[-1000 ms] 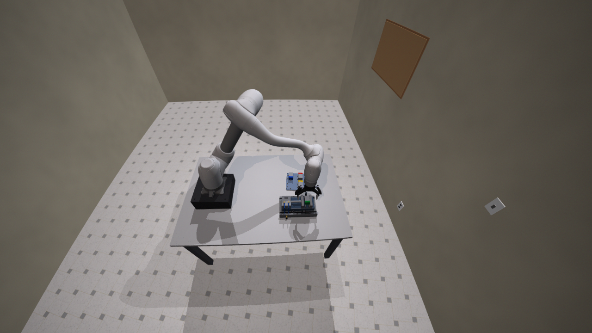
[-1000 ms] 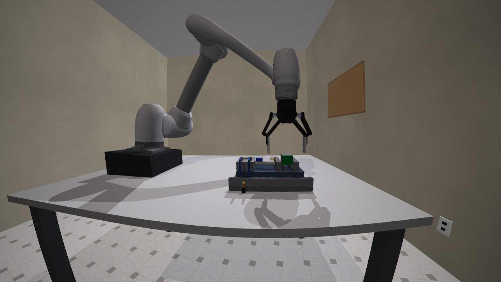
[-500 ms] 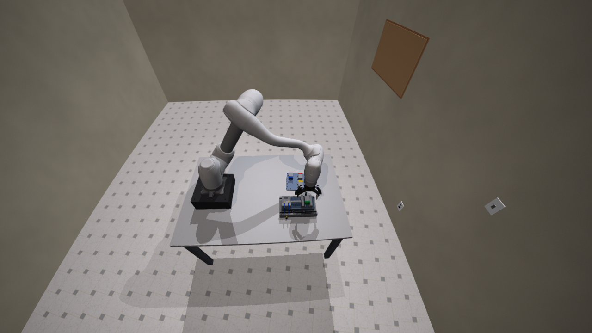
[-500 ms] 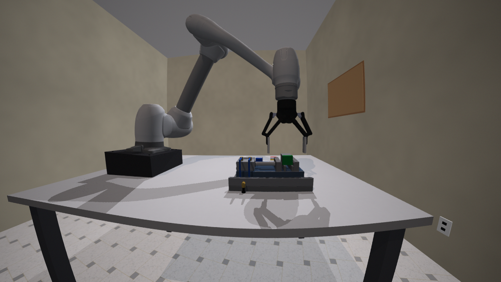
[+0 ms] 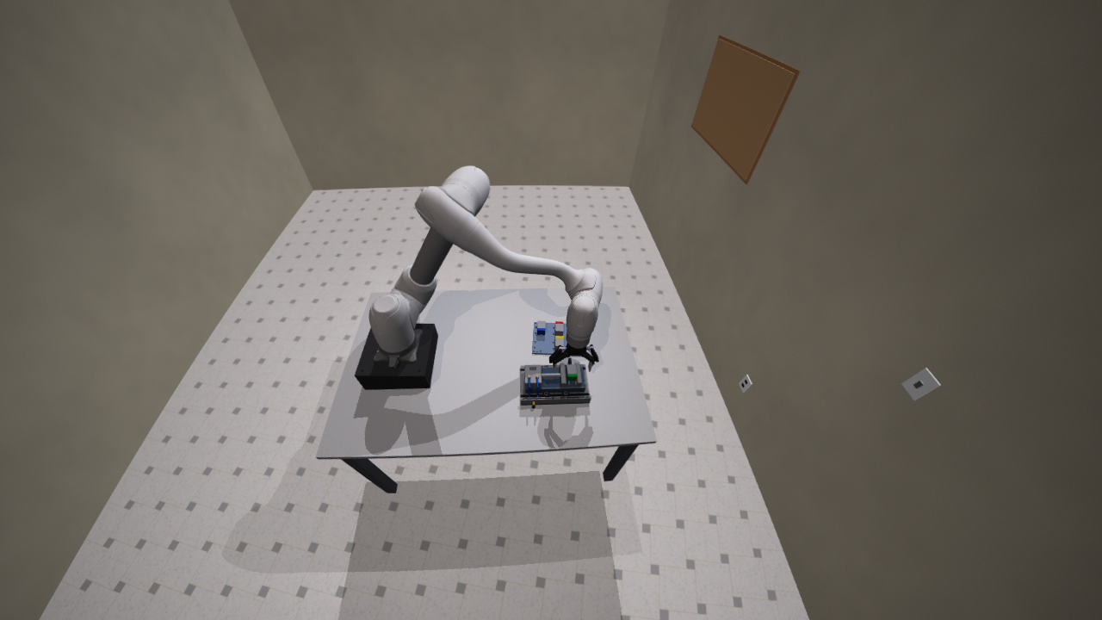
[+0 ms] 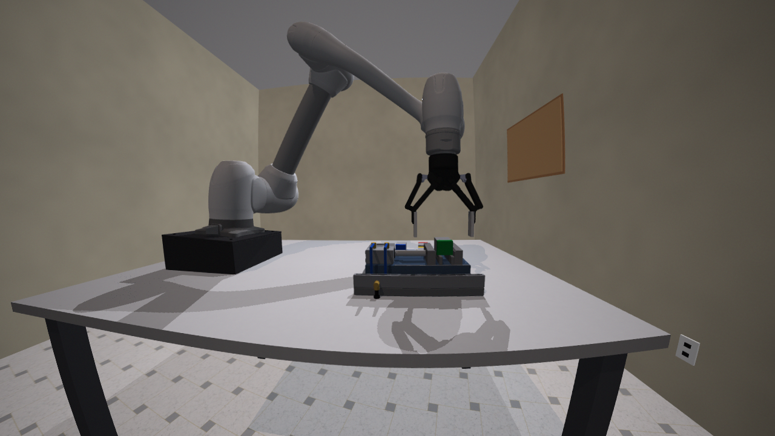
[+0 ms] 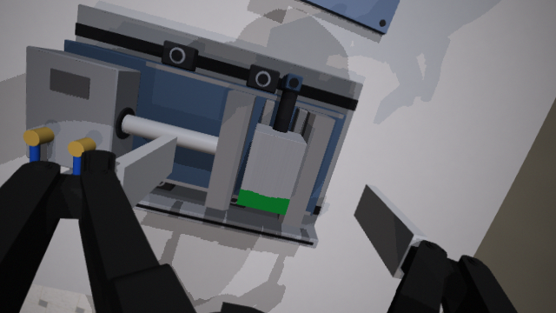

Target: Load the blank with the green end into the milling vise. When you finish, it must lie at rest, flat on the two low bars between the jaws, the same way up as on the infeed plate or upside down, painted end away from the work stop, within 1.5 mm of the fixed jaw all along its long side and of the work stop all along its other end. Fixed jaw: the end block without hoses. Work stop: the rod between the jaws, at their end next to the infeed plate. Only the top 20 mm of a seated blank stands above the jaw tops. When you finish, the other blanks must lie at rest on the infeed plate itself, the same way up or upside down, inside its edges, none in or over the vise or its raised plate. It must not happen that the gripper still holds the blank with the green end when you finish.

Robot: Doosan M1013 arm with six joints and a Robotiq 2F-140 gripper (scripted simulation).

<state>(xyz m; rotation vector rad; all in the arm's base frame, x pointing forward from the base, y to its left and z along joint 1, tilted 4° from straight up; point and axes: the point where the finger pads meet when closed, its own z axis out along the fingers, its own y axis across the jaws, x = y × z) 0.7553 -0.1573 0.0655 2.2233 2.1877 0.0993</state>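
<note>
Right now my hand is 3 cm above the green-ended blank. The rest, counted from my hand: moving jaw (5 cm below, 4 cm behind); then fixed jaw (5 cm below, 3 cm ahead); then black work stop rod (5 cm to the left, 4 cm below).
</note>
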